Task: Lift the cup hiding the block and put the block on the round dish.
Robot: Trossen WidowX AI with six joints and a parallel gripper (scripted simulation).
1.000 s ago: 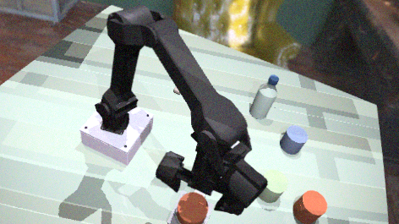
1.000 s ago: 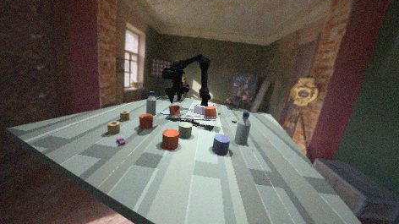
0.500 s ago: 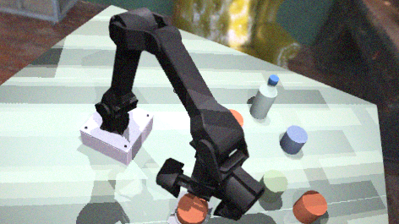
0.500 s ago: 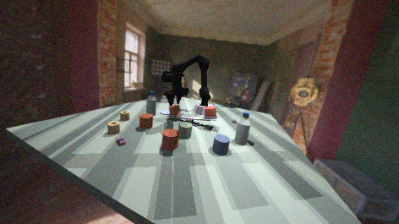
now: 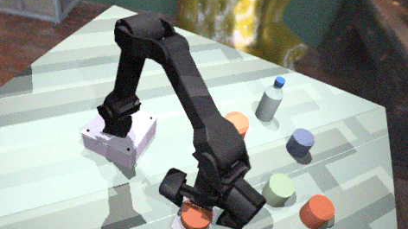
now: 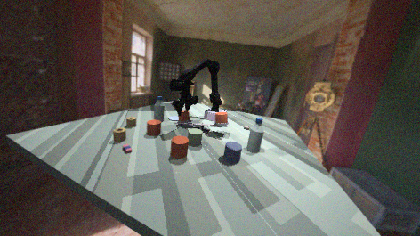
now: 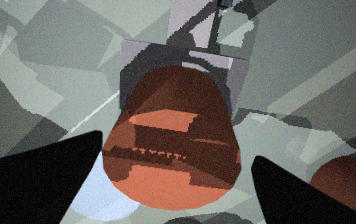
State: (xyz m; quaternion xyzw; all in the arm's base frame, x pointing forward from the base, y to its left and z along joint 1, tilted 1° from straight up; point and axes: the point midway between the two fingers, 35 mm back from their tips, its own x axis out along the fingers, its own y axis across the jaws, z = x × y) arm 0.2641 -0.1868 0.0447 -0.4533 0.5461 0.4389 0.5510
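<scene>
Now: gripper tip 14 cm to the right of the balance beam, 4 cm above it and 3 cm short of it. Round my gripper tip: blue-red block: 36 cm ahead, 11 cm to the right, 7 cm below; green cylinder: 21 cm ahead, 15 cm to the left, 4 cm below; blue cylinder: 34 cm to the left, 27 cm ahead, 4 cm below.
</scene>
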